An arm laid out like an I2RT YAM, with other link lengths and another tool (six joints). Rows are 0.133 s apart.
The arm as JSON. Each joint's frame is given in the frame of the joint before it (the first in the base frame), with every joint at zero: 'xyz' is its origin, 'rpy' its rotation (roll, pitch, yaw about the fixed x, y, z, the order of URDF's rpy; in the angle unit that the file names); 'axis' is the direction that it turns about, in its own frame. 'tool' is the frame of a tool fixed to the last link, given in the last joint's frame.
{
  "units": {
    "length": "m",
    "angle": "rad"
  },
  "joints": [
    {
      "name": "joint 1",
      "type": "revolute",
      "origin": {
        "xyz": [
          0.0,
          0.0,
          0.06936
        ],
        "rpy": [
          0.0,
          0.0,
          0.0
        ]
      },
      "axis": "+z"
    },
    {
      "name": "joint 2",
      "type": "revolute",
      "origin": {
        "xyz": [
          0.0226,
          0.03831,
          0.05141
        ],
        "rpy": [
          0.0,
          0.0,
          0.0
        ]
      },
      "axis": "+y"
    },
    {
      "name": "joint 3",
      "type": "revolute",
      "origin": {
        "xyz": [
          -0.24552,
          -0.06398,
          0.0
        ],
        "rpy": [
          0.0,
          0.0,
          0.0
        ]
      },
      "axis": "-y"
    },
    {
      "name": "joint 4",
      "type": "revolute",
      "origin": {
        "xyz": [
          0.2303,
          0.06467,
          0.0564
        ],
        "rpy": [
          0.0,
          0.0,
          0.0
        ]
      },
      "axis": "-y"
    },
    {
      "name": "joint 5",
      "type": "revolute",
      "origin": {
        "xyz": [
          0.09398,
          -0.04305,
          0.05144
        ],
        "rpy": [
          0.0,
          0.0,
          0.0
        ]
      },
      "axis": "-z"
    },
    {
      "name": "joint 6",
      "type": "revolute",
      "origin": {
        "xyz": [
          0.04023,
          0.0,
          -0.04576
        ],
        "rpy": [
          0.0,
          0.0,
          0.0
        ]
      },
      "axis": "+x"
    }
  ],
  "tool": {
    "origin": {
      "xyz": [
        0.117,
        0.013,
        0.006
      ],
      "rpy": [
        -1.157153,
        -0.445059,
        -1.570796
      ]
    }
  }
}
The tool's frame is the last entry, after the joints.
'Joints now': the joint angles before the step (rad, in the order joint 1, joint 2, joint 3, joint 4, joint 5, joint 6). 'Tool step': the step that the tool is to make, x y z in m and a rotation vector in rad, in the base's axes. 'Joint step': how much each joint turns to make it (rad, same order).
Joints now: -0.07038, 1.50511, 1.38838, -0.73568, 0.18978, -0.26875
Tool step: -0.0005, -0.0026, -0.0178, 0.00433, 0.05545, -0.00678
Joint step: -0.00633, 0.03820, 0.00008, -0.01759, 0.00010, 0.00052
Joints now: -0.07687, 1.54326, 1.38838, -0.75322, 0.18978, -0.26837
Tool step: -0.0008, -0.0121, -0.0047, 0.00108, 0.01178, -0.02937
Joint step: -0.02932, 0.01205, -0.00011, 0.00033, 0.00003, 0.00004
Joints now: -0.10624, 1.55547, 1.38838, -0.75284, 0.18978, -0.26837
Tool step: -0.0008, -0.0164, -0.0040, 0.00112, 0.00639, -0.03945
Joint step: -0.03959, 0.01270, 0.00002, 0.00618, -0.00033, 0.00007
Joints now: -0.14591, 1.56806, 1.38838, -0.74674, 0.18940, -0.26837
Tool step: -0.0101, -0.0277, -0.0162, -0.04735, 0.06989, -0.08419
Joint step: -0.04314, 0.03453, 0.00025, -0.02674, 0.07133, -0.00002
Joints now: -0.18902, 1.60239, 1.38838, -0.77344, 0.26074, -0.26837
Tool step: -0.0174, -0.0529, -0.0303, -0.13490, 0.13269, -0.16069
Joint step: -0.06596, 0.09289, 0.00022, -0.00729, 0.18656, 0.00004
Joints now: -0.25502, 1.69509, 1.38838, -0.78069, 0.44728, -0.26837
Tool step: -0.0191, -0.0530, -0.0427, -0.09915, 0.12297, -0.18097
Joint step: -0.08113, 0.14531, -0.00004, 0.03503, 0.16026, 0.04248
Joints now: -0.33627, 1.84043, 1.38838, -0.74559, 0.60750, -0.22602
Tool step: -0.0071, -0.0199, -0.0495, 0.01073, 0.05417, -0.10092
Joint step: -0.04158, 0.14320, -0.00017, 0.05066, 0.02747, 0.06561
